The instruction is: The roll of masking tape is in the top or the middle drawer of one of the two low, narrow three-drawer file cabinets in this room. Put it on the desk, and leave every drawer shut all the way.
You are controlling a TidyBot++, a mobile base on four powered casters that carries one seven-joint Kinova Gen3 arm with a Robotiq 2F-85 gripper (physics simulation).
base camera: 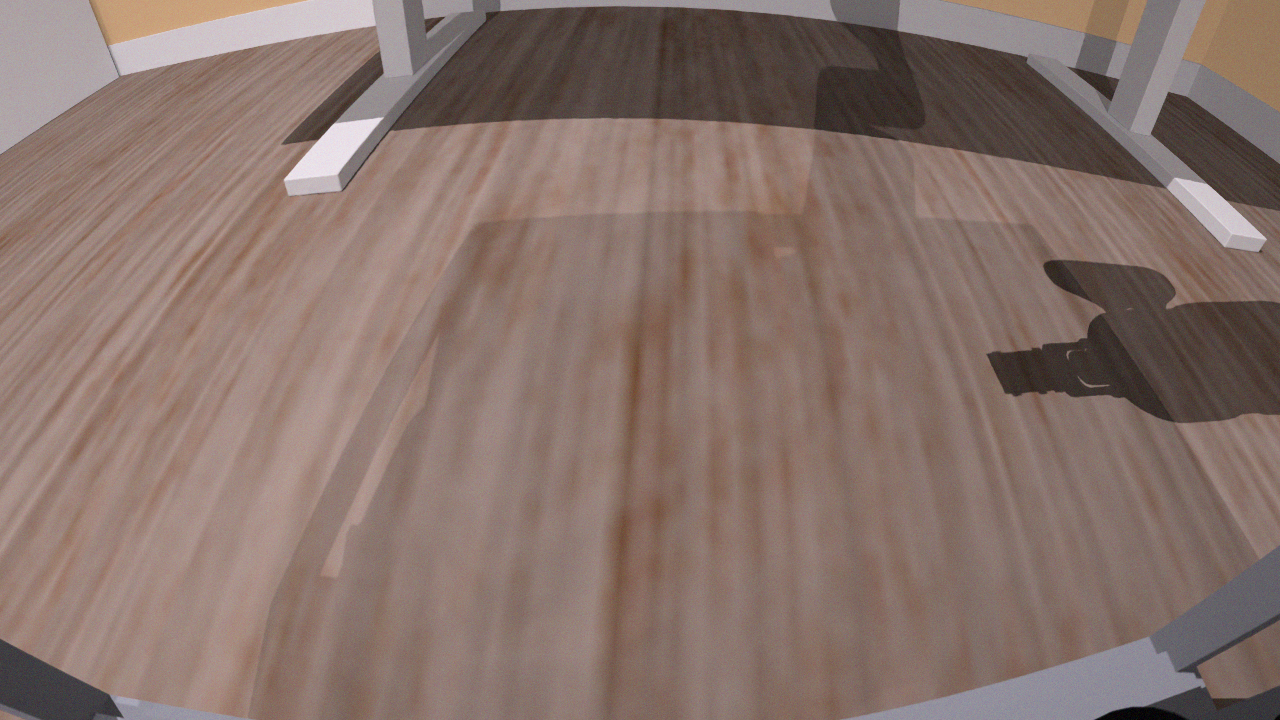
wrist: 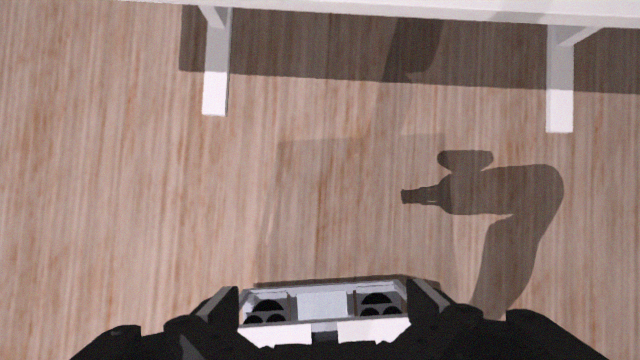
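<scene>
My gripper point(wrist: 323, 301) is open and empty in the wrist view. Its black fingers stand wide apart at the bottom, above part of my own base, and it points down over the floor. The white desk point(wrist: 575, 16) point(base camera: 326, 165) stands ahead. A strip of its front edge crosses the top of the wrist view, and its legs and feet show in the base camera view. The desk top is hidden apart from that strip. The roll of masking tape, the two file cabinets and their drawers do not show in either view.
The desk's left foot point(wrist: 215, 95) and right foot point(wrist: 559, 107) point(base camera: 1217, 214) reach forward along the wood floor point(base camera: 626, 402) point(wrist: 125, 175). A plain light grey panel point(base camera: 49, 71) stands at the far left; I cannot tell what it belongs to. A tan wall stands behind the desk. My arm's shadow lies right of centre.
</scene>
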